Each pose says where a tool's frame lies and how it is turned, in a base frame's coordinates. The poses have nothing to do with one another.
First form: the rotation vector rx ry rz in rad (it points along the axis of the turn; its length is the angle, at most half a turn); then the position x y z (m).
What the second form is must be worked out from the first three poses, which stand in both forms.
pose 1, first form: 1.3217 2.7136 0.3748 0.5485 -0.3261 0.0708
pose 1, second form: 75.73 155.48 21.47 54.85 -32.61 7.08
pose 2, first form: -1.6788 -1.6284 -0.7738 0.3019 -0.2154 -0.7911
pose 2, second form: -96.19 -93.30 -44.34 30.19 -21.54 -79.11
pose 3, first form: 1.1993 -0.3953 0.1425 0.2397 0.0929 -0.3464
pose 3, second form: 68.71 -22.65 8.16 23.97 9.29 -34.64
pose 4, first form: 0.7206 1.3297 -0.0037 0.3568 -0.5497 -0.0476
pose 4, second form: 41.29 76.19 -0.21 35.68 -54.97 -4.76
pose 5, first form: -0.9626 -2.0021 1.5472 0.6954 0.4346 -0.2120
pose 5, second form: -55.15 -114.71 88.65 69.54 43.46 -21.20
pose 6, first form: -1.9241 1.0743 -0.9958 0.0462 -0.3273 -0.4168
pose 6, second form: -110.24 61.55 -57.06 4.62 -32.73 -41.68
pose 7, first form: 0.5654 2.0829 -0.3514 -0.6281 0.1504 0.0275
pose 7, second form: 32.40 119.34 -20.13 -62.81 15.04 2.75
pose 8, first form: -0.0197 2.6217 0.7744 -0.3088 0.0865 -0.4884
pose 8, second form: -1.13 150.21 44.37 -30.88 8.65 -48.84
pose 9, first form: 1.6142 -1.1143 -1.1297 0.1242 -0.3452 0.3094
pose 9, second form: 92.49 -63.84 -64.73 12.42 -34.52 30.94
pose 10, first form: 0.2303 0.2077 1.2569 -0.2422 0.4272 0.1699
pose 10, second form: 13.20 11.90 72.02 -24.22 42.72 16.99
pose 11, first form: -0.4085 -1.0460 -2.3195 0.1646 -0.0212 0.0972
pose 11, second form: -23.41 -59.93 -132.90 16.46 -2.12 9.72
